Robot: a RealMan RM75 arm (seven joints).
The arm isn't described. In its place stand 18 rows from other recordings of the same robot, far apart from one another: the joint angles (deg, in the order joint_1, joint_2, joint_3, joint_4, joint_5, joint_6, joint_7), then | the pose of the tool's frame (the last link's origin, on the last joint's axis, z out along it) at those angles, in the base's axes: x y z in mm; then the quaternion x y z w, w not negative.
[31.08, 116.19, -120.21, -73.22, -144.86, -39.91, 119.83] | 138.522 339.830 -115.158 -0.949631 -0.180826 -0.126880 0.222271
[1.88, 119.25, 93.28, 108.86, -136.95, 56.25, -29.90] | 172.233 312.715 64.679 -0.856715 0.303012 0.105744 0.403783
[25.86, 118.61, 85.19, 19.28, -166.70, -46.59, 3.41] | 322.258 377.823 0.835 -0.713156 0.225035 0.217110 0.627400
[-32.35, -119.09, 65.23, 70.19, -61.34, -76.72, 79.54] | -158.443 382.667 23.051 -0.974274 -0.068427 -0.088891 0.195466
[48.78, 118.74, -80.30, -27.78, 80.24, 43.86, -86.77] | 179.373 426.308 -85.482 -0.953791 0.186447 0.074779 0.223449
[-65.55, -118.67, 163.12, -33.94, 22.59, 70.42, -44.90] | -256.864 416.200 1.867 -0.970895 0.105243 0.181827 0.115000
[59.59, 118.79, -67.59, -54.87, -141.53, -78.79, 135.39] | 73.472 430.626 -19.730 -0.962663 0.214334 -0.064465 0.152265
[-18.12, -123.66, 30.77, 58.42, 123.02, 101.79, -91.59] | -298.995 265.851 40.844 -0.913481 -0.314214 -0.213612 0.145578
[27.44, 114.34, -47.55, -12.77, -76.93, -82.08, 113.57] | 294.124 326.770 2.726 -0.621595 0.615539 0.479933 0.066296
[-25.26, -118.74, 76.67, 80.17, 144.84, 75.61, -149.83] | -213.335 360.761 19.695 -0.878379 -0.391290 0.067587 0.266034
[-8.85, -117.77, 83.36, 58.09, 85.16, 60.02, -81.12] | -262.875 301.673 -28.232 -0.928041 -0.203552 -0.202583 0.237204
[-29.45, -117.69, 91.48, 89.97, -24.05, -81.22, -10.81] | -158.558 354.041 4.452 -0.785678 -0.521932 0.079672 0.322412
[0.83, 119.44, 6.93, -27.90, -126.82, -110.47, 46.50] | 385.158 112.406 40.889 -0.809991 0.279896 0.337975 0.389030
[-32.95, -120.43, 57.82, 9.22, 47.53, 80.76, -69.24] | -241.611 356.362 -13.778 -0.698705 -0.365542 -0.559529 0.255180
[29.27, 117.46, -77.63, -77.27, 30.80, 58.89, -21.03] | 195.759 409.724 39.499 -0.836867 0.385730 0.004924 0.388383
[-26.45, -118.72, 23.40, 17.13, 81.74, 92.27, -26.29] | -284.400 322.903 41.330 -0.776107 -0.009819 -0.398364 0.488741
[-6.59, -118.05, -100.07, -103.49, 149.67, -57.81, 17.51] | -216.434 336.489 96.806 -0.786330 -0.389912 -0.053592 0.476217
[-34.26, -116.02, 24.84, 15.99, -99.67, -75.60, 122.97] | -278.015 386.197 49.048 -0.755296 -0.246282 -0.444761 0.413595
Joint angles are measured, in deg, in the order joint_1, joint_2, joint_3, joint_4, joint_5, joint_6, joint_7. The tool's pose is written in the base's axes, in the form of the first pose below.
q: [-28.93 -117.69 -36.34 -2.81 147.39 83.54 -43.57]
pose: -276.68 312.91 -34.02 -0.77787 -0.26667 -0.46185 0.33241
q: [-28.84 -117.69 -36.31 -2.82 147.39 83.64 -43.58]
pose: -276.91 312.35 -33.98 -0.77768 -0.26682 -0.46224 0.33220
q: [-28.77 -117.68 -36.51 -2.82 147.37 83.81 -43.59]
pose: -277.10 312.20 -33.24 -0.77624 -0.26677 -0.46386 0.33334
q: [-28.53 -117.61 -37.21 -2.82 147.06 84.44 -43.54]
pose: -277.97 312.03 -29.86 -0.77021 -0.26598 -0.47009 0.33920
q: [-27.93 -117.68 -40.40 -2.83 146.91 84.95 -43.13]
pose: -281.83 313.03 -22.39 -0.75171 -0.26878 -0.48131 0.36198
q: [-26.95 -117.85 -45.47 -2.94 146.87 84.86 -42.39]
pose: -289.90 314.13 -12.26 -0.72280 -0.27674 -0.49163 0.39909
